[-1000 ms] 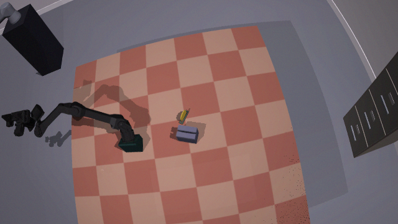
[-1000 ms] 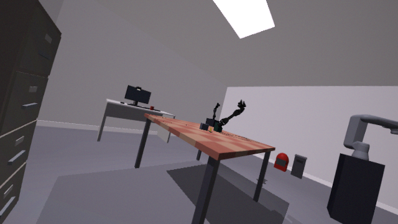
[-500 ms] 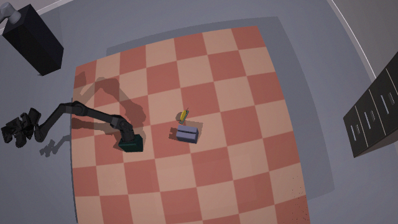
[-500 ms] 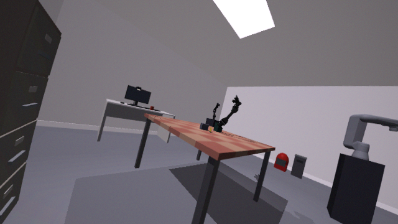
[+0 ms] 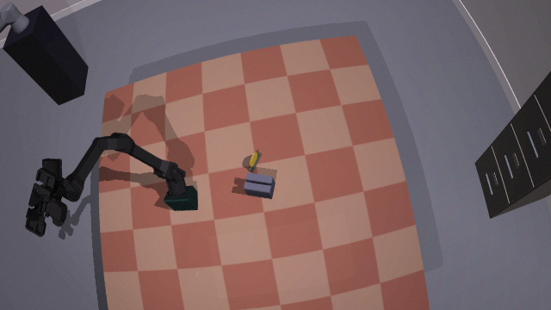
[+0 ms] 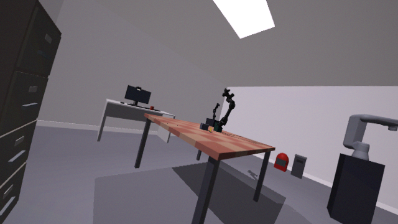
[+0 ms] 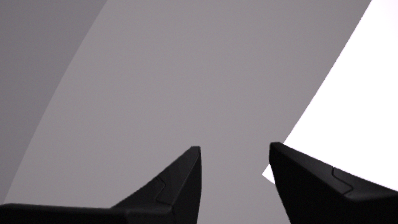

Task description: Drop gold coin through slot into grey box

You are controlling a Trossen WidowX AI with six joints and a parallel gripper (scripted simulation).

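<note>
Now: gripper tip 71 cm above the gold coin, 53 cm short of it and 32 cm to the right of it.
</note>
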